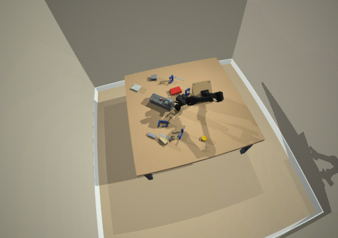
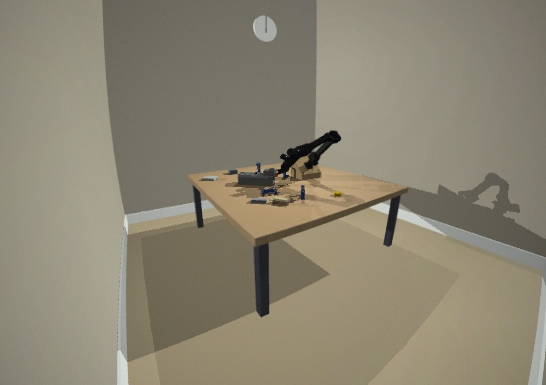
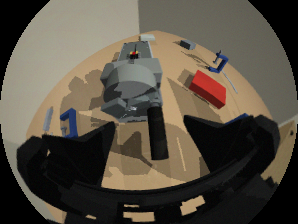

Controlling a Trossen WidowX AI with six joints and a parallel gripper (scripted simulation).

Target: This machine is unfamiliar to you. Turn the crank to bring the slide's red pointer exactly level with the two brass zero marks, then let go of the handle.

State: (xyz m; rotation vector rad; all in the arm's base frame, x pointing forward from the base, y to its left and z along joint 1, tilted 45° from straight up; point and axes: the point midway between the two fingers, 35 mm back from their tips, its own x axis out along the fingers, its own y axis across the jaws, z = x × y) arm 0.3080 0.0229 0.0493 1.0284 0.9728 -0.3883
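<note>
Now: the dark crank handle 2 cm behind my gripper tip, 1 cm to the left of it and 2 cm above it. The rest, counted from my gripper tip: red pointer (13 cm ahead, 10 cm to the right); then tan block (22 cm ahead, 34 cm to the left, 7 cm below); then yellow disc (17 cm behind, 42 cm to the left, 7 cm below).
</note>
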